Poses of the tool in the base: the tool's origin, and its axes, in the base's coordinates. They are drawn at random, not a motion.
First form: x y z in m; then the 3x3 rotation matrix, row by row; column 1 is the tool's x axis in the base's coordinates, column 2 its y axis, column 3 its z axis. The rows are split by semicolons.
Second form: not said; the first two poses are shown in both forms.
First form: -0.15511, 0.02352, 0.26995; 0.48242, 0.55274, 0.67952; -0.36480, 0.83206, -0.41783; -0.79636, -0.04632, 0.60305
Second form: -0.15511, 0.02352, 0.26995, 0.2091, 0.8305, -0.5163, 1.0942
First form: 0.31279, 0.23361, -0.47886; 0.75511, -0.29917, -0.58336; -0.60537, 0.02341, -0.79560; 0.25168, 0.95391, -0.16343
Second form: 0.31279, 0.23361, -0.47886, 0.8914, -0.4255, -0.1560, 1.7645
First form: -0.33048, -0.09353, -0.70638; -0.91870, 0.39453, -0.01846; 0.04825, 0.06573, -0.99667; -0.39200, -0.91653, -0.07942
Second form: -0.33048, -0.09353, -0.70638, 0.1554, 0.7245, -0.6716, 2.8808
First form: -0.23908, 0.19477, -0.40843; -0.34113, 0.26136, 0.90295; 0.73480, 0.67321, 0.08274; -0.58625, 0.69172, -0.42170
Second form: -0.23908, 0.19477, -0.40843, 0.3631, 0.8880, 0.2823, 2.1470
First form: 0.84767, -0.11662, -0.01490; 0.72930, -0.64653, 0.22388; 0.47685, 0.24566, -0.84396; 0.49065, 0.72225, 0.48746
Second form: 0.84767, -0.11662, -0.01490, 0.8049, -0.1371, 0.5773, 1.3375
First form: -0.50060, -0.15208, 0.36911; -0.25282, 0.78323, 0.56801; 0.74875, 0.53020, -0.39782; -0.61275, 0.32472, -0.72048
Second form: -0.50060, -0.15208, 0.36911, 0.5218, 0.8527, -0.0249, 2.3768
